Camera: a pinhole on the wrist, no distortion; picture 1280 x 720 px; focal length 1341.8 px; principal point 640.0 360.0 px. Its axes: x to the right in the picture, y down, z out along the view. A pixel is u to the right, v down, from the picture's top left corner.
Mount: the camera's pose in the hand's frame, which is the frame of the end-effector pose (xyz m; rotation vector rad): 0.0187 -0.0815 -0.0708 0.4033 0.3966 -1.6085
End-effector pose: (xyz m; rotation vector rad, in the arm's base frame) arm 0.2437 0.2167 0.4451 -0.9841 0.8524 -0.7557
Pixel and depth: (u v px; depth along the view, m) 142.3 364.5 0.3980
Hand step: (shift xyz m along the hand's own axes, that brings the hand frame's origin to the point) 0.0215 -0.1451 0.3489
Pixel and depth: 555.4 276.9 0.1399
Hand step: 0.0075 -0.1408 0.0560
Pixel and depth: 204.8 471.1 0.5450
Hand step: 0.0639 -0.1939 0.4910
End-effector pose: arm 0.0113 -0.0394 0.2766 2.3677 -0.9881 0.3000
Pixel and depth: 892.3 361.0 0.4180
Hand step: 0.0041 -0.3521 0.2570
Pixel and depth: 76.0 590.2 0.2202
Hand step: 0.0579 -0.1099 0.1661
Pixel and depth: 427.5 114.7 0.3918
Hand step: -0.0572 -0.2115 0.3031
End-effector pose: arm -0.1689 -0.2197 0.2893 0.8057 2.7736 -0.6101
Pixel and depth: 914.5 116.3 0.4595
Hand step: -0.0815 -0.3795 0.2871
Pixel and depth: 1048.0 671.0 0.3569
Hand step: 0.0855 -0.3546 0.1879
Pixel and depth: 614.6 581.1 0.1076
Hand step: 0.0341 -0.1330 0.0241
